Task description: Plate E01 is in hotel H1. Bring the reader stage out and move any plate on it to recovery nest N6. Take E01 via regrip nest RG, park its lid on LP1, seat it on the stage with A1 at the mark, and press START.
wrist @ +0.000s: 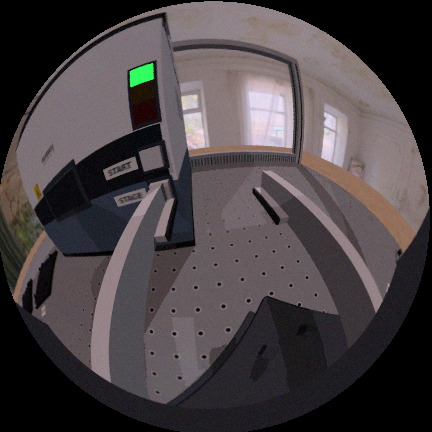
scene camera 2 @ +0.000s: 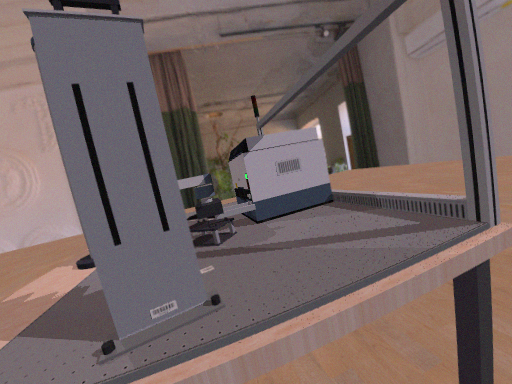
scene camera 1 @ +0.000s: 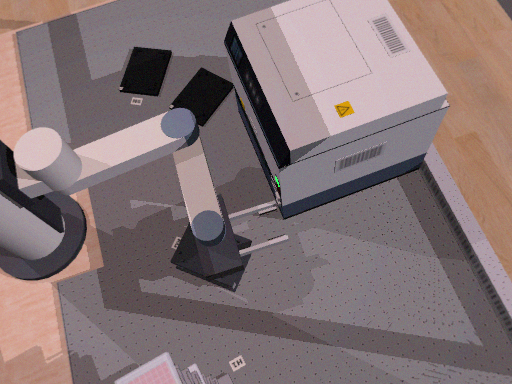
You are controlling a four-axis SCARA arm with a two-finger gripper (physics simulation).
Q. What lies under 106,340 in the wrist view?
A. The gripper.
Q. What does the gripper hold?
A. Nothing.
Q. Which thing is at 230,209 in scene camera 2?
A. The gripper.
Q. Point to a recovery nest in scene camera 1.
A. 145,72
